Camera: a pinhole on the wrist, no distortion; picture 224 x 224 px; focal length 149.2 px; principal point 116.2 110.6 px. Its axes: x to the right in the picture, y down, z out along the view. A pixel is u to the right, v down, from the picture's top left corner.
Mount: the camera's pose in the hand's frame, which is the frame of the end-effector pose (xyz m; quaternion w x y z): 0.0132 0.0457 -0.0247 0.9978 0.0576 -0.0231 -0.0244
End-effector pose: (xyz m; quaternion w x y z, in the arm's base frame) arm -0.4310 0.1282 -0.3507 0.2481 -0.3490 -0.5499 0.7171
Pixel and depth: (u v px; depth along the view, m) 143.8 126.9 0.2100
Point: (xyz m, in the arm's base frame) -0.6023 0.0325 -0.3729
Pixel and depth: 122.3 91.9 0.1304
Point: -0.5175 0.0693 -0.3515
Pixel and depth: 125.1 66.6 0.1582
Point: -0.5380 0.0645 -0.3160
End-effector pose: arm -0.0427 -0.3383 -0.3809 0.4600 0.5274 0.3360 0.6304
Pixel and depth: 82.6 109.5 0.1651
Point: 0.0855 -0.3864 -0.3373
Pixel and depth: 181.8 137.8 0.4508
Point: 0.3678 -0.2085 -0.1565
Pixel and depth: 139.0 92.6 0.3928
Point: 0.3201 -0.2951 -0.3282
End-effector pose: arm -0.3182 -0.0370 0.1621 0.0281 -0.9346 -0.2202 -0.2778
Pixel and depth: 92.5 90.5 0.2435
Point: -0.2454 -0.0041 -0.0379
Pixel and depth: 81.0 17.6 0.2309
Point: -0.3200 0.0807 -0.0342
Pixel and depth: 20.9 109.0 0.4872
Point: -0.3329 -0.0874 -0.3840
